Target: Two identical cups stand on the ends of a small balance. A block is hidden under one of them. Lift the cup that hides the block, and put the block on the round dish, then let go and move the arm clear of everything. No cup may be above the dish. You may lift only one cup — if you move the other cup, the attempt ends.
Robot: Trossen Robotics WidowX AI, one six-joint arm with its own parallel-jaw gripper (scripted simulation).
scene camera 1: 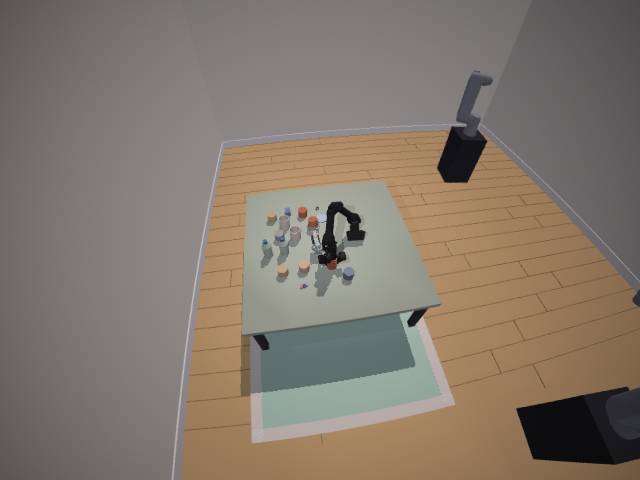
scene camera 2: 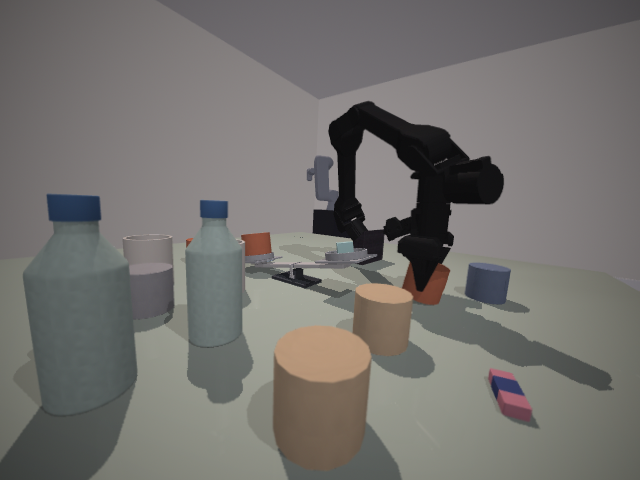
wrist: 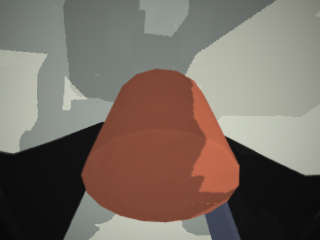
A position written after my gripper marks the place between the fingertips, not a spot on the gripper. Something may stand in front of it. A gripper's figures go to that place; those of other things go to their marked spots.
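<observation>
My gripper [scene camera 2: 424,286], 0.51 m from the lens. Orange cup [scene camera 2: 431,295], 0.49 m from the lens. Blue-grey cylinder [scene camera 2: 488,283], 0.56 m from the lens. Pink-and-blue eraser [scene camera 2: 508,393], 0.30 m from the lens. Grey cup [scene camera 2: 151,284], 0.42 m from the lens. Pink-and-blue eraser and grey cup: marked spots 0.43 m apart.
</observation>
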